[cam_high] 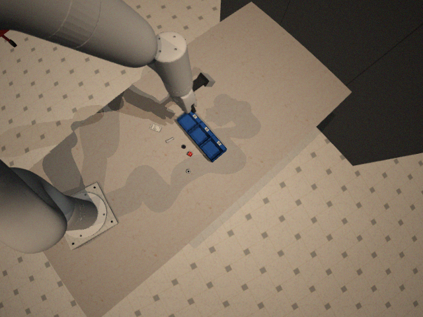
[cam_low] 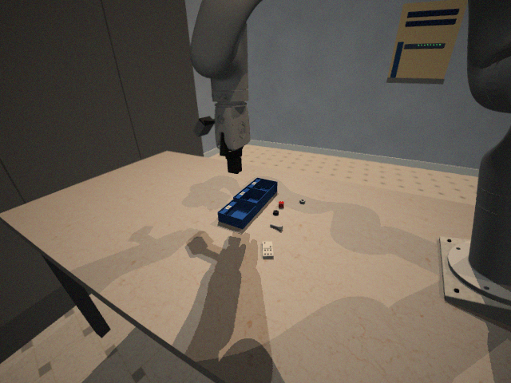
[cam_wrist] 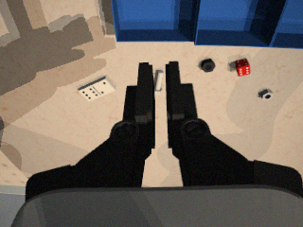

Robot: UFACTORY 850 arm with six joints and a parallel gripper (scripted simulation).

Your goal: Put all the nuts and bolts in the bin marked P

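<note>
The black nut lies 16 cm below my hand, 11 cm behind it and 5 cm to the right of it. Also, from my hand: blue bin (15 cm below, 8 cm to the right, 1 cm behind); red die (16 cm below, 11 cm behind, 10 cm to the right); grey bolt (16 cm below, 13 cm behind, 2 cm to the left).
</note>
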